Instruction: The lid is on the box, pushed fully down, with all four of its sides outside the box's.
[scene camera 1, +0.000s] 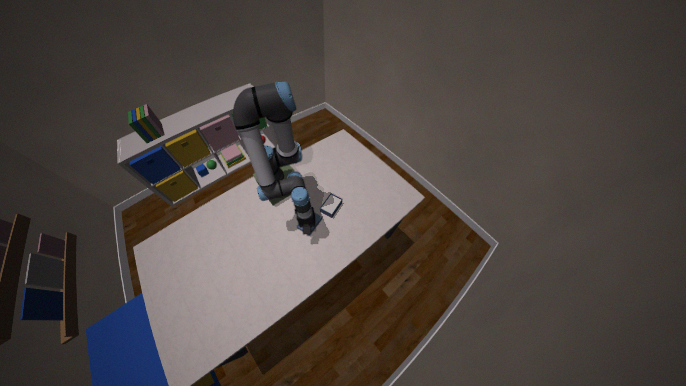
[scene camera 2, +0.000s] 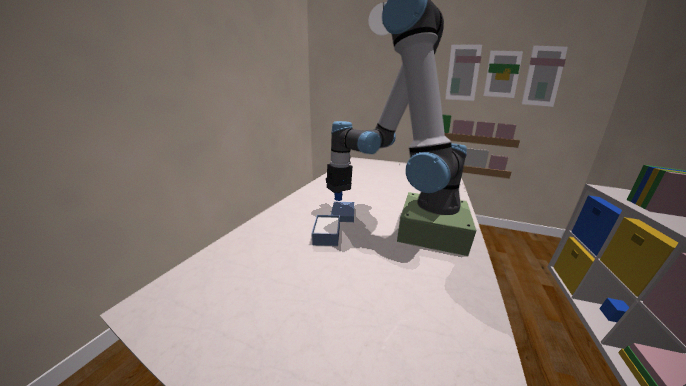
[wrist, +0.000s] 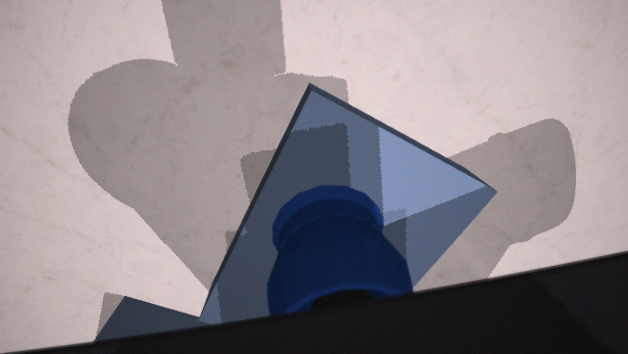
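Seen in the pictures: hand at its tool point: (scene camera 2: 338, 199) (wrist: 328, 234); arm's base at its link origin: (scene camera 2: 438, 205).
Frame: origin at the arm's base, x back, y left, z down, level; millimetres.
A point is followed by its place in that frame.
The lid (scene camera 1: 317, 221) {z 70, x -385, y 105 mm} (scene camera 2: 345, 207) {z 70, x -356, y 53 mm} (wrist: 320, 117) {z 70, x -419, y 28 mm} is a square blue-grey piece. It lies flat on the table, top face up, beside the box and apart from it in scene camera 2. The box (scene camera 1: 327, 214) {z 77, x -374, y 180 mm} (scene camera 2: 325, 239) {z 71, x -305, y 287 mm} is dark blue, upright and uncovered, with a pale inside. A dark corner of the box (wrist: 145, 317) {z 86, x -384, y 187 mm} shows at the lower left in the wrist view. My gripper (scene camera 1: 306, 230) {z 42, x -394, y 46 mm} (scene camera 2: 338, 199) (wrist: 327, 200), a blue suction cup, is open and points down above the lid, with a small gap in scene camera 2. The arm hides part of the lid in scene camera 1.
The pale table (scene camera 1: 210, 260) {z 97, x -264, y -536 mm} (scene camera 2: 300, 305) {z 96, x -231, y 514 mm} carries the arm's green base (scene camera 2: 435, 235) {z 43, x 13, y 141 mm}, to the right of the box in scene camera 2. A cube shelf (scene camera 1: 120, 150) stands behind the table in scene camera 1. The arm's shadow falls around the lid.
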